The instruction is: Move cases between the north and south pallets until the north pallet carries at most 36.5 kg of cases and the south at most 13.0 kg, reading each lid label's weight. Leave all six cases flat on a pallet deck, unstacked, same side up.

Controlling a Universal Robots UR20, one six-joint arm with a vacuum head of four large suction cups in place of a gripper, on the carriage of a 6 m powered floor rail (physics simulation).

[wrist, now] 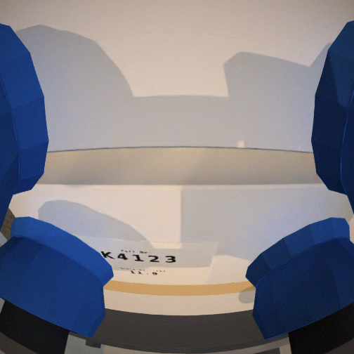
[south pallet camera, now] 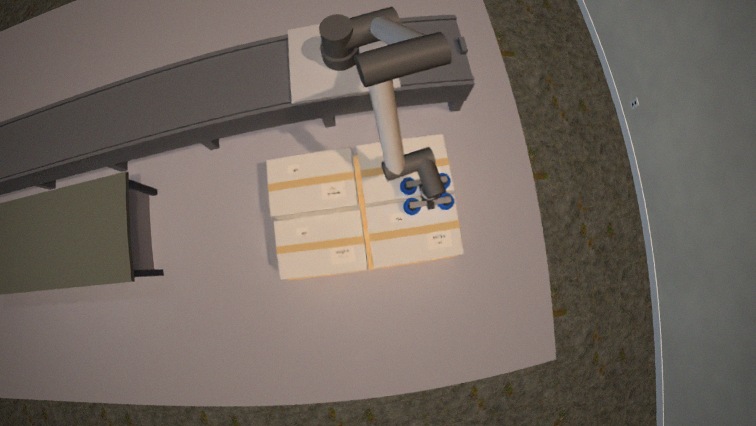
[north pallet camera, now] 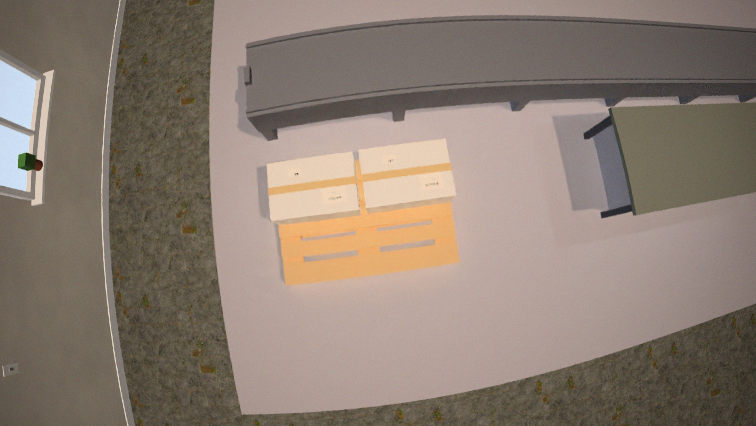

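Pixels of known places: arm's base, origin of the base link: [south pallet camera: 340, 55].
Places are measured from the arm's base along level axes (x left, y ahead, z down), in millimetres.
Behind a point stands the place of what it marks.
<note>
North pallet [north pallet camera: 370, 267] @[x -5370, y 1346, z 426 mm] bears two white taped cases side by side along its rail side, left [north pallet camera: 296, 206] @[x -5769, y 917, z 146 mm] and right [north pallet camera: 391, 193] @[x -5178, y 919, z 143 mm]; their labels are too small to read. South pallet [south pallet camera: 359, 185] @[x 0, y 817, z 426 mm] bears a back left case [south pallet camera: 296, 201] @[x -401, y 912, z 140 mm], back right case [south pallet camera: 370, 190] @[x 69, y 915, z 127 mm] [wrist: 175, 302], front left case [south pallet camera: 312, 261] @[x -353, y 1296, z 172 mm] and front right case [south pallet camera: 402, 254] @[x 204, y 1330, z 129 mm] [wrist: 175, 75], all flat and unstacked. The back right case's label reads K4123, 11.9 in the wrist view. My suction head [south pallet camera: 428, 194] @[x 405, y 992, z 100 mm] [wrist: 177, 165] is open, low over the seam between the two right cases; no case hangs from it.
The grey floor rail [north pallet camera: 423, 58] [south pallet camera: 211, 84] runs behind both pallets, with the arm's white carriage [south pallet camera: 306, 79] @[x -241, y 144, z -1 mm] at its south end. A green table [north pallet camera: 687, 158] @[x -2834, y 944, z 40 mm] [south pallet camera: 63, 238] @[x -2375, y 913, z 40 mm] stands between the pallets.
</note>
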